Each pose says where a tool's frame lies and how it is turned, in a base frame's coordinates. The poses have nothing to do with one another.
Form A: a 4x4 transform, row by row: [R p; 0 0 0 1], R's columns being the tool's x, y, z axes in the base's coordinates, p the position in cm. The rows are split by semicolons.
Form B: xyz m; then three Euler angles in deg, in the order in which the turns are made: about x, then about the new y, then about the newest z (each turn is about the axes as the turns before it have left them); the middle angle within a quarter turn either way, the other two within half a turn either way. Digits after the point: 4 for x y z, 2 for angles.
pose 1, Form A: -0.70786 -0.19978 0.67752 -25.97; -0.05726 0.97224 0.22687 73.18; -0.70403 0.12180 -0.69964 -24.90; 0 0 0 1
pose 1, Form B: -0.2597 0.7318 -0.2490 -162.03 42.65 164.24
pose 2, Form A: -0.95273 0.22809 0.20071 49.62; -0.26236 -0.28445 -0.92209 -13.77; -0.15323 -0.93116 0.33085 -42.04; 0 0 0 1
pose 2, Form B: 0.4962 -0.1377 -0.4204 70.26 11.58 -166.54
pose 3, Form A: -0.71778 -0.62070 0.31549 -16.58; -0.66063 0.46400 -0.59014 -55.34; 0.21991 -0.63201 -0.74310 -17.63; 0 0 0 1
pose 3, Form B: -0.1658 -0.5534 -0.1763 141.54 18.39 139.15
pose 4, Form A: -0.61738 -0.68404 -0.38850 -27.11; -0.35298 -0.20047 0.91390 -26.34; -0.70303 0.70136 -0.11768 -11.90; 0 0 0 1
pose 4, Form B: -0.2711 -0.2634 -0.1190 -97.34 -22.86 132.07
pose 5, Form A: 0.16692 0.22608 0.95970 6.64; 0.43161 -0.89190 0.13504 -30.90; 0.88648 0.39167 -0.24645 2.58; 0 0 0 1
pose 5, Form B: 0.0664 -0.3090 0.0258 -151.28 73.68 -53.56
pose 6, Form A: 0.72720 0.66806 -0.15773 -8.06; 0.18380 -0.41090 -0.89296 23.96; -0.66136 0.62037 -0.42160 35.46; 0 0 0 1
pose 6, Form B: -0.0806 0.2396 0.3546 115.27 -9.08 -42.57
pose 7, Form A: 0.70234 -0.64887 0.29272 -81.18; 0.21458 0.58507 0.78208 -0.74; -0.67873 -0.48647 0.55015 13.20; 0 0 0 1
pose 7, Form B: -0.8118 -0.0074 0.1320 -54.88 17.02 42.73
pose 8, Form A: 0.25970 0.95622 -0.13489 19.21; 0.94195 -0.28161 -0.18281 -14.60; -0.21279 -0.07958 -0.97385 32.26; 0 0 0 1
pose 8, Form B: 0.1921 -0.1460 0.3226 169.37 -7.75 -74.81
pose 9, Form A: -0.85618 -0.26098 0.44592 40.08; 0.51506 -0.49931 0.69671 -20.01; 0.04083 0.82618 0.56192 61.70; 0 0 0 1
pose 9, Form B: 0.4008 -0.2001 0.6170 -51.11 26.48 163.05
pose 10, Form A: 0.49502 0.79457 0.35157 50.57; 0.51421 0.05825 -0.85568 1.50; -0.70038 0.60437 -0.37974 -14.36; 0 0 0 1
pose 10, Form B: 0.5057 0.0150 -0.1436 113.93 20.58 -58.08
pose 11, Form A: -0.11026 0.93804 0.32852 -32.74; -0.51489 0.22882 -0.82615 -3.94; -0.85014 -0.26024 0.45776 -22.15; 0 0 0 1
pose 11, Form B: -0.3274 -0.0394 -0.2215 61.01 19.18 -96.70
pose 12, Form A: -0.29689 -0.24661 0.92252 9.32; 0.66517 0.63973 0.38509 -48.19; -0.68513 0.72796 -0.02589 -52.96; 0 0 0 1
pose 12, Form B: 0.0932 -0.4819 -0.5296 -93.85 67.30 140.29
